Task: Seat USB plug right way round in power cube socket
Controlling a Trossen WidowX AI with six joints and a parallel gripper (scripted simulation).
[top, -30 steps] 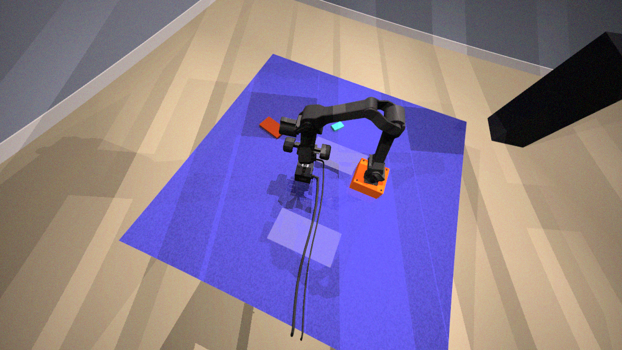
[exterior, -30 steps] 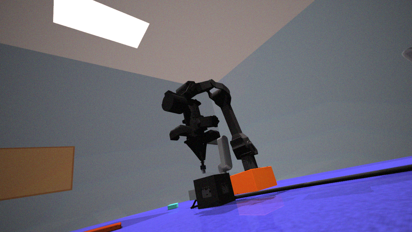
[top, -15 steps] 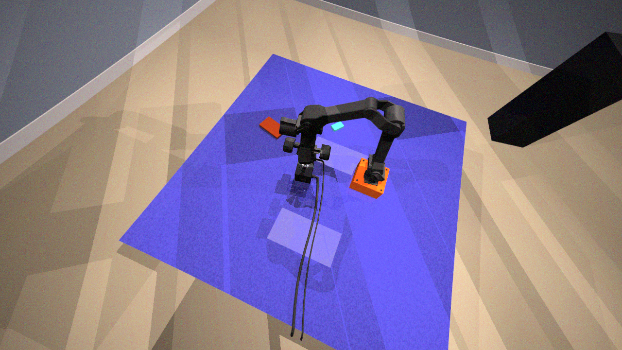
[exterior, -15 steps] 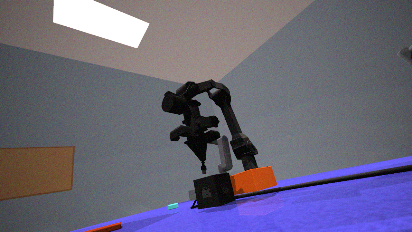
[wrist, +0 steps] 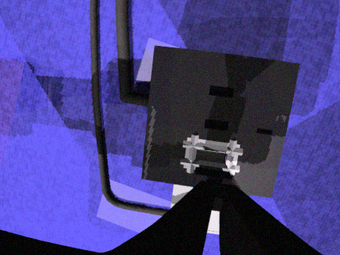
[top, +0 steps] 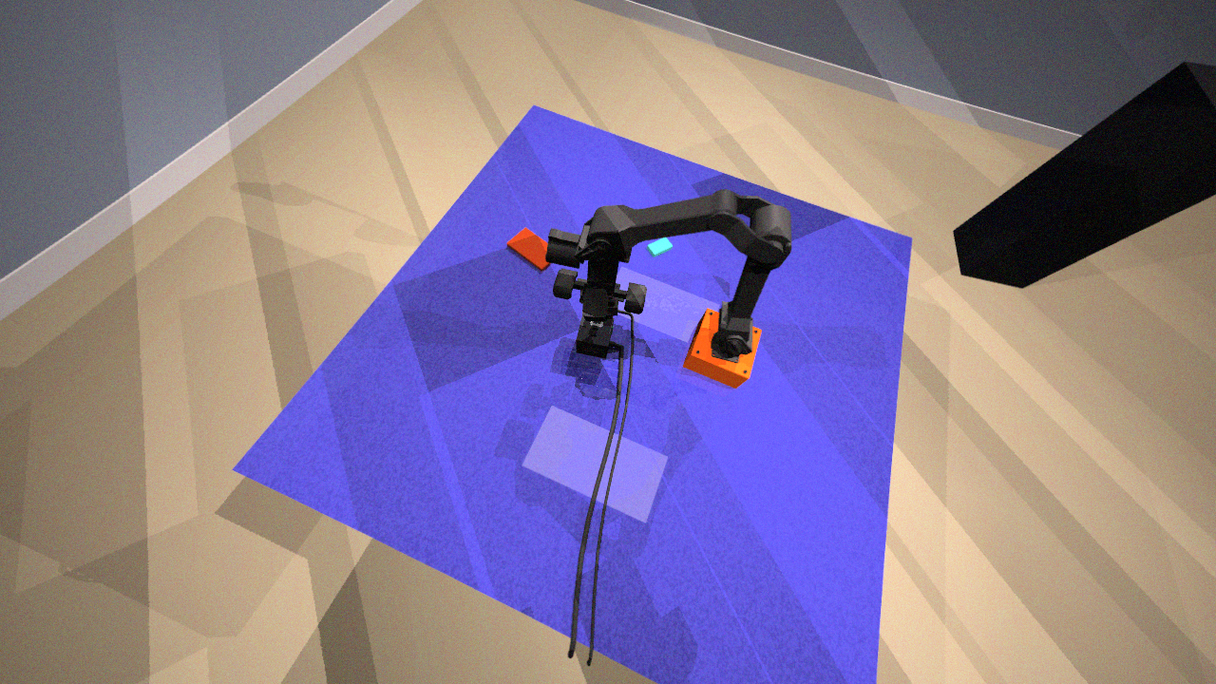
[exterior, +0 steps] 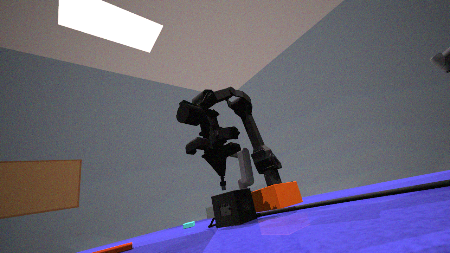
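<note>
Now: the usb plug 20 mm below my gripper tip. The rest, counted from my gripper tip: red flat piece: 230 mm ahead, 210 mm to the right, 120 mm below; usb socket: 60 mm below; cyan block: 320 mm to the right, 120 mm below, 110 mm behind.
</note>
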